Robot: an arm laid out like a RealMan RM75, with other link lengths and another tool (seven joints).
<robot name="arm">
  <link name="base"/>
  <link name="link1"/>
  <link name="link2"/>
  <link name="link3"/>
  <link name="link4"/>
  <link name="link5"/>
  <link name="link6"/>
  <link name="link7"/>
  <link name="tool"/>
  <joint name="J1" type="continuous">
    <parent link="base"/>
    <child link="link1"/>
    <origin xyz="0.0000 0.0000 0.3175" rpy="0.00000 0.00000 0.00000"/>
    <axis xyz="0 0 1"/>
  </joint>
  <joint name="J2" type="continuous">
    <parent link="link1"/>
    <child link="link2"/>
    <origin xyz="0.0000 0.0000 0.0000" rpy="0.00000 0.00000 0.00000"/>
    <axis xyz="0 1 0"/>
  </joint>
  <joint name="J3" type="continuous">
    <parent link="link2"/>
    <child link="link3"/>
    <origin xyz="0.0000 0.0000 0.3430" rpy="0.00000 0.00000 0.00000"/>
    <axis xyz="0 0 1"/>
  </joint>
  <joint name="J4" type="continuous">
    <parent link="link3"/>
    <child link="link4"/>
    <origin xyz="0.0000 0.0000 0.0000" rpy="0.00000 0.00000 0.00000"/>
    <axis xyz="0 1 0"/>
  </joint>
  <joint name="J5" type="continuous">
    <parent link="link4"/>
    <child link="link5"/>
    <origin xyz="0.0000 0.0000 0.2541" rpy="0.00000 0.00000 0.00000"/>
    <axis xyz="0 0 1"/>
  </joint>
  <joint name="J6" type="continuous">
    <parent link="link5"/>
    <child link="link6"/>
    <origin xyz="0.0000 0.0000 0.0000" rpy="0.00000 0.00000 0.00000"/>
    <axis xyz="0 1 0"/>
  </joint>
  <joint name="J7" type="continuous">
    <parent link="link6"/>
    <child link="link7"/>
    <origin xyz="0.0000 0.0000 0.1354" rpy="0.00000 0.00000 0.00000"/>
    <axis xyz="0 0 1"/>
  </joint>
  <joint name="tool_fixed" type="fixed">
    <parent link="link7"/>
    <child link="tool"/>
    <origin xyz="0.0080 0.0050 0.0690" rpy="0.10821 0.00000 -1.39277"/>
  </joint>
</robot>
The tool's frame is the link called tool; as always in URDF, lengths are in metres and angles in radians. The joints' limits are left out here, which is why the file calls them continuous.
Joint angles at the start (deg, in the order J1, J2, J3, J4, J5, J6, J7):
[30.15, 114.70, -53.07, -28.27, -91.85, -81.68, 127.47]
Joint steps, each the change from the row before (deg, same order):
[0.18, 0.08, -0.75, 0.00, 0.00, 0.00, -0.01]
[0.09, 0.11, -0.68, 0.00, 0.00, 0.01, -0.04]
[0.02, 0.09, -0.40, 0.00, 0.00, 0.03, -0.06]
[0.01, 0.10, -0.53, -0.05, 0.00, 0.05, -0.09]
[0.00, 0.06, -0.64, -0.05, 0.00, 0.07, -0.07]
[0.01, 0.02, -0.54, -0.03, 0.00, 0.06, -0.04]
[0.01, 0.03, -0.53, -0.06, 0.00, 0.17, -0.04]
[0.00, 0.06, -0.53, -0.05, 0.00, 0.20, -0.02]
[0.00, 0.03, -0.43, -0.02, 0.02, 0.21, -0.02]
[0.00, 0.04, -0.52, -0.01, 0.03, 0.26, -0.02]
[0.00, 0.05, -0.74, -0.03, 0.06, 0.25, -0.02]
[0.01, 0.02, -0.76, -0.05, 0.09, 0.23, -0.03]
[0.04, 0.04, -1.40, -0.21, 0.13, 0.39, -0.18]
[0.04, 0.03, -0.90, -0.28, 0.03, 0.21, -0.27]
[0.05, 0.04, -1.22, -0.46, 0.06, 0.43, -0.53]
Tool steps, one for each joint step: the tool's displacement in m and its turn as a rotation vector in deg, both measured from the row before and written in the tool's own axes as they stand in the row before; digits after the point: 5 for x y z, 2 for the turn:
[-0.00042, 0.00283, 0.00288, -0.82, 0.09, -0.21]
[0.00006, 0.00306, 0.00240, -0.71, 0.09, -0.15]
[0.00028, 0.00204, 0.00139, -0.39, 0.07, -0.09]
[0.00032, 0.00241, 0.00162, -0.49, 0.10, -0.18]
[0.00054, 0.00250, 0.00146, -0.56, 0.18, -0.20]
[0.00046, 0.00188, 0.00108, -0.47, 0.17, -0.16]
[0.00060, 0.00153, 0.00119, -0.38, 0.23, -0.19]
[0.00072, 0.00174, 0.00136, -0.36, 0.24, -0.14]
[0.00073, 0.00118, 0.00099, -0.24, 0.23, -0.11]
[0.00092, 0.00147, 0.00123, -0.29, 0.27, -0.11]
[0.00092, 0.00226, 0.00165, -0.48, 0.30, -0.16]
[0.00071, 0.00199, 0.00153, -0.49, 0.28, -0.22]
[0.00078, 0.00341, 0.00297, -0.94, 0.46, -0.66]
[-0.00007, 0.00191, 0.00205, -0.66, 0.24, -0.74]
[-0.00008, 0.00192, 0.00286, -0.77, 0.36, -1.25]

